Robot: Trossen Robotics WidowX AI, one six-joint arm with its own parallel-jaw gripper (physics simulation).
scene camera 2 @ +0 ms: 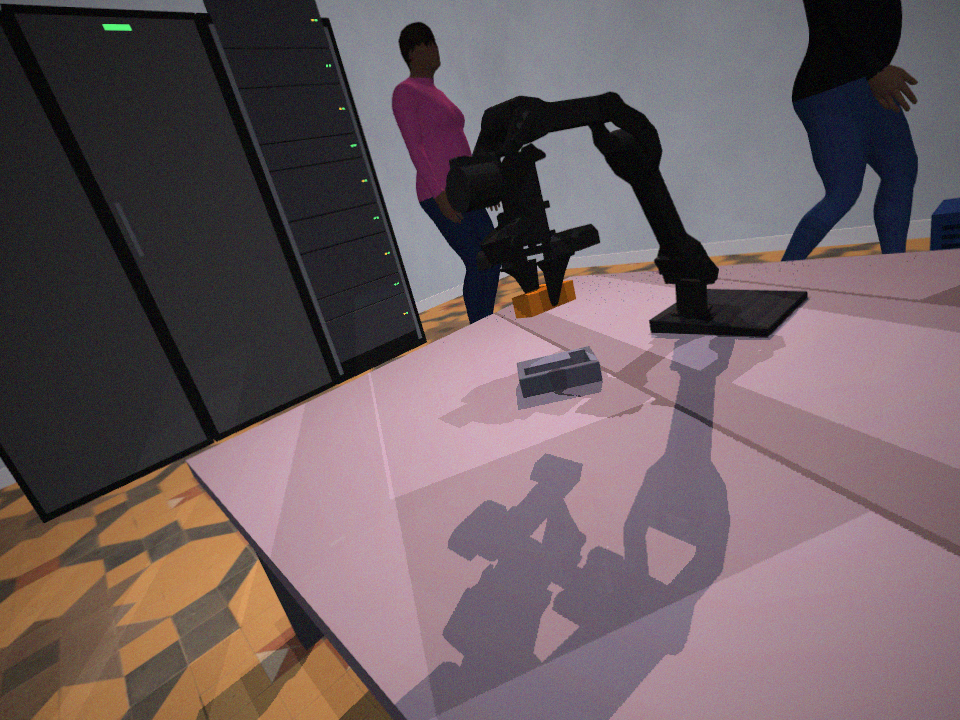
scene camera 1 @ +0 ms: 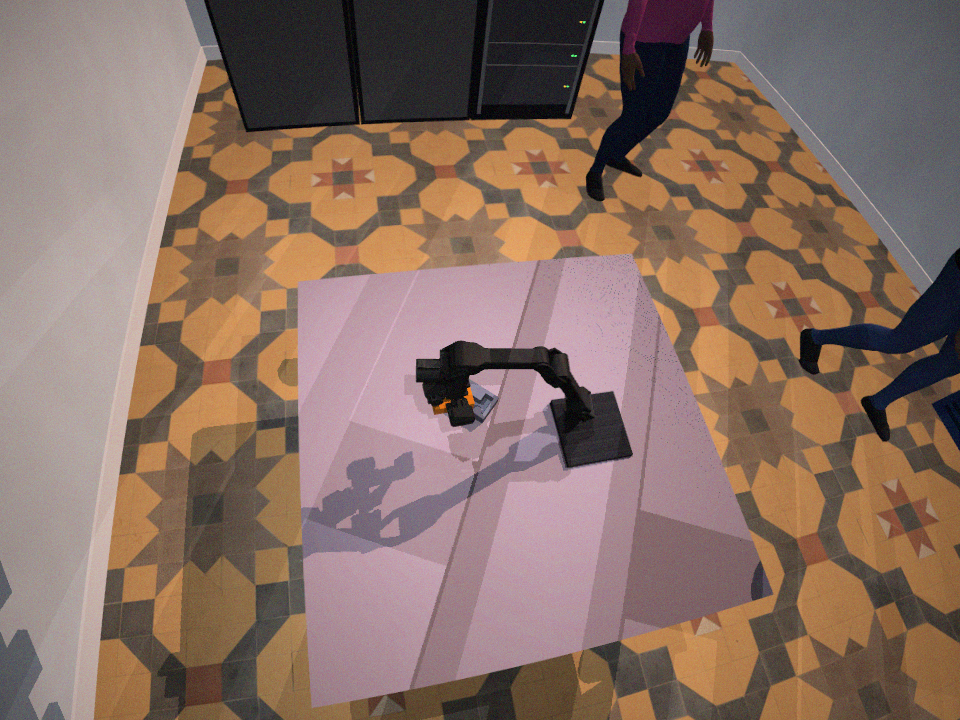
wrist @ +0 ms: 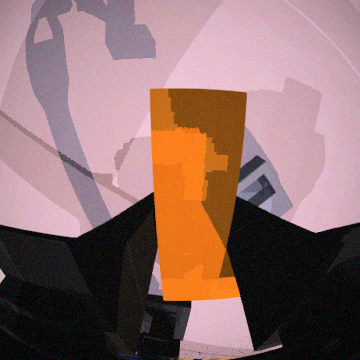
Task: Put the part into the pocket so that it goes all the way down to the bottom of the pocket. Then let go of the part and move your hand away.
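Places are measured from the arm's base along level axes (x down, y left, z ahead), in millimetres.
Pixels of known places: gripper, fingertip midpoint: [scene camera 2: 546, 306] [scene camera 1: 452, 406] [wrist: 189, 198]; arm's base, origin of the base link: [scene camera 2: 691, 310] [scene camera 1: 576, 413] [wrist: 164, 317].
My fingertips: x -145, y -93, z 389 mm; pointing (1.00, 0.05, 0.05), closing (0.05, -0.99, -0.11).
For each thing: its top centre in the pictures, then the offset to it from my fingertips. Level surfaces: height alone.
- orange part, middle of its top: [wrist: 229, 240] [scene camera 2: 534, 285] [scene camera 1: 452, 396] dx -32, dy -15, dz -4 mm
- grey pocket block, middle of its top: [wrist: 242, 215] [scene camera 2: 555, 361] [scene camera 1: 472, 395] dx +132, dy -66, dz -97 mm
- pink table, its level: dx +169 mm
The orange part [scene camera 1: 442, 405] [scene camera 2: 531, 303] [wrist: 192, 175] is a long block held between the fingers of my black gripper [scene camera 2: 543, 297] [wrist: 189, 198], which is shut on it. The part hangs above the table, apart from the grey pocket block [scene camera 1: 485, 403] [scene camera 2: 559, 379] [wrist: 250, 186]. The pocket block rests on the table with its recess facing up. In the wrist view it shows to the right of the part, turned diagonally to it, and is partly hidden by the part and the right finger. In scene camera 1 the gripper covers much of the part.
The arm's dark base plate [scene camera 1: 600, 441] [scene camera 2: 744, 310] stands on the pink table [scene camera 1: 356, 627] [scene camera 2: 814, 403]. Strong arm shadows lie across the table. Dark cabinets [scene camera 1: 414, 62] [scene camera 2: 116, 193] and two people stand beyond it.
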